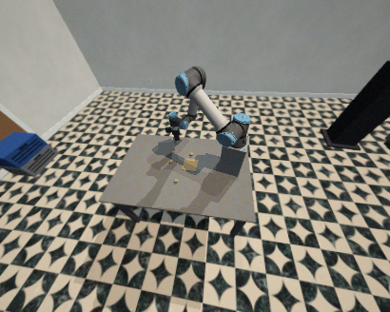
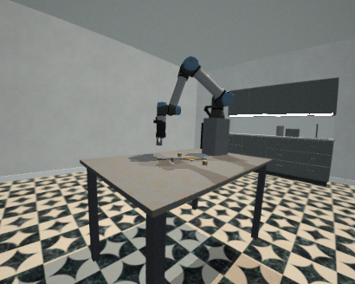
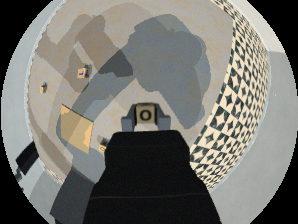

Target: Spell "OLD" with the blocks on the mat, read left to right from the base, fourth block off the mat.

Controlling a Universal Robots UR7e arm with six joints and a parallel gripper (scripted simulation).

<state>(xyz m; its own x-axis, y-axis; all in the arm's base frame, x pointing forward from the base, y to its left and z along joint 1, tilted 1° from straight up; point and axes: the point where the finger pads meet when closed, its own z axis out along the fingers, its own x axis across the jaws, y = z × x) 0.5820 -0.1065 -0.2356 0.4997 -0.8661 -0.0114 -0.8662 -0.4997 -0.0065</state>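
My gripper is now 20 cm past the tan mat, 17 cm to the right of it and 11 cm above it.
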